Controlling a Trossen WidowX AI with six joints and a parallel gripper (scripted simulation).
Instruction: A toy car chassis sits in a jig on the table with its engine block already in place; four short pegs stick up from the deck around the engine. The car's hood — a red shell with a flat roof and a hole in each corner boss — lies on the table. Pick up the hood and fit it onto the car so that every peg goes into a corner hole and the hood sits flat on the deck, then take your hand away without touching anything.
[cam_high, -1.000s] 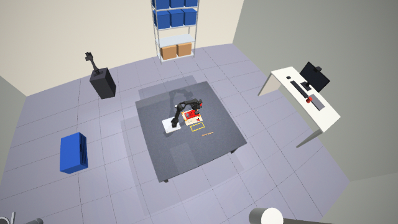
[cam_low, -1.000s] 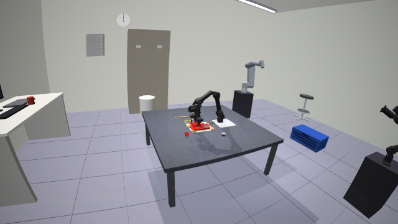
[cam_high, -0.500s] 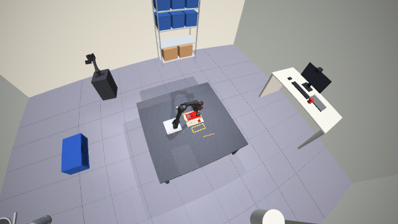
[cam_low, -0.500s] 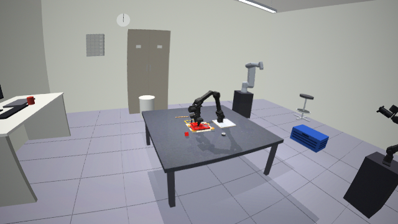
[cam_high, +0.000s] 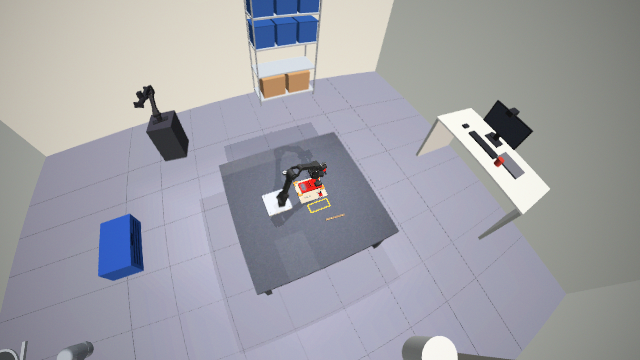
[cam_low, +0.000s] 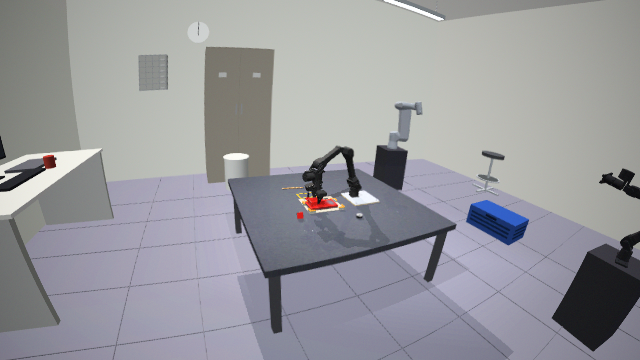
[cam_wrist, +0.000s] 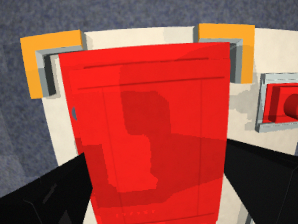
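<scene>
The red hood is 10 mm above my gripper tip. Round my gripper tip: cream jig (40 mm behind, 20 mm to the right, 30 mm below); then grey engine block (20 mm below); then grey disc (240 mm behind, 190 mm to the left, 30 mm below).
</scene>
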